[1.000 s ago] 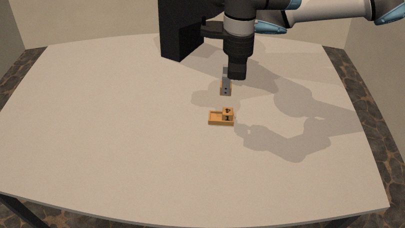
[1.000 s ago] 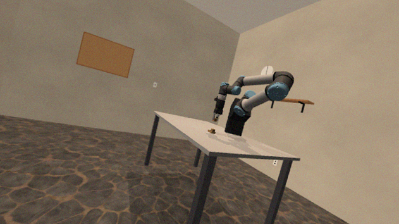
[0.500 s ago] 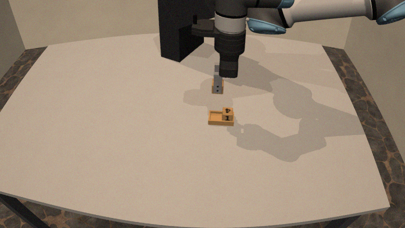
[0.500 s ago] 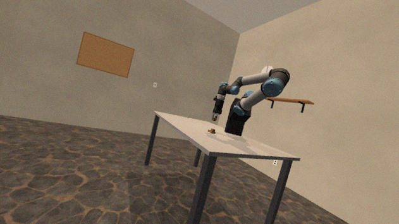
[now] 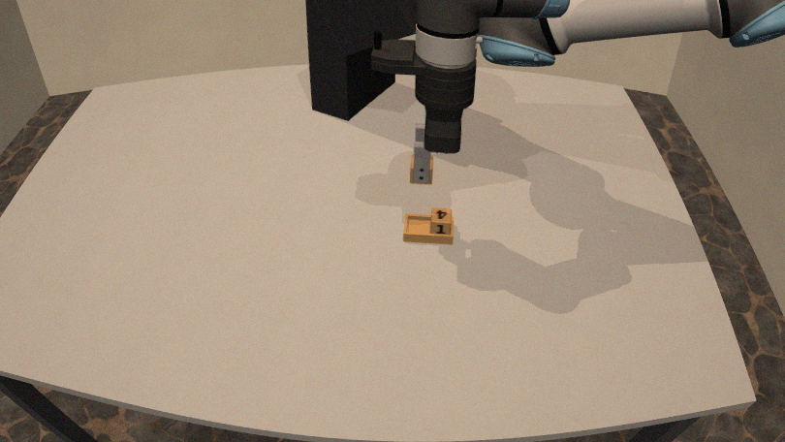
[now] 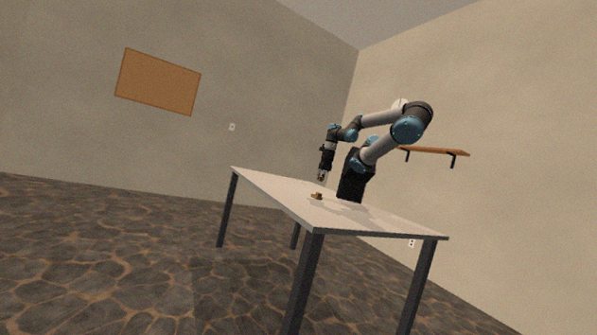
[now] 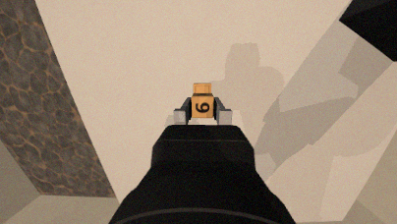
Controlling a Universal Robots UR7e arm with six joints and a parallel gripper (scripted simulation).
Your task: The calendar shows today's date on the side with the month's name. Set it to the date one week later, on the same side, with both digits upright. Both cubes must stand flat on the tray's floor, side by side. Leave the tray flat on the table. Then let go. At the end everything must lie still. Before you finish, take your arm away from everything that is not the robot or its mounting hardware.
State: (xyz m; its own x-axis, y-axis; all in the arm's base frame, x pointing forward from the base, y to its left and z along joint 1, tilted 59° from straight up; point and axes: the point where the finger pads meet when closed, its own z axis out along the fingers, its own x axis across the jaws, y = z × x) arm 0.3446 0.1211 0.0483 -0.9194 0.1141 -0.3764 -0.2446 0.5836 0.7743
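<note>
The orange tray is 130 mm below my hand and 10 mm to the left of it. From my hand the other things lie so: cube: 10 mm below.
</note>
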